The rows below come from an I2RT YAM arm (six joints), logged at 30 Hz.
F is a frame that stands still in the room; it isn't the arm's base.
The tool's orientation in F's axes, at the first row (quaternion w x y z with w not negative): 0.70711 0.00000 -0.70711 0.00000
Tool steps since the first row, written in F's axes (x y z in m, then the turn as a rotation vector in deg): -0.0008 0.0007 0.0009 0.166 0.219 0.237; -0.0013 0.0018 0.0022 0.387 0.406 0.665; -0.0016 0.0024 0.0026 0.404 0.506 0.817; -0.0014 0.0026 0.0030 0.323 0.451 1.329; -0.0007 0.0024 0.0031 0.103 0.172 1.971; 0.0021 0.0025 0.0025 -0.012 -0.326 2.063; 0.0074 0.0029 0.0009 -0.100 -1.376 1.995; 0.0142 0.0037 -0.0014 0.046 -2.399 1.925; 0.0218 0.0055 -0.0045 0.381 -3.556 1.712
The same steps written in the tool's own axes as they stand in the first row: 0.0009 0.0007 0.0008 0.237 0.219 -0.166; 0.0022 0.0018 0.0013 0.665 0.406 -0.387; 0.0026 0.0024 0.0016 0.817 0.506 -0.404; 0.0030 0.0026 0.0014 1.329 0.451 -0.323; 0.0031 0.0024 0.0007 1.971 0.172 -0.103; 0.0025 0.0025 -0.0021 2.063 -0.326 0.012; 0.0009 0.0029 -0.0074 1.995 -1.376 0.100; -0.0014 0.0037 -0.0142 1.925 -2.399 -0.046; -0.0045 0.0055 -0.0218 1.712 -3.556 -0.381
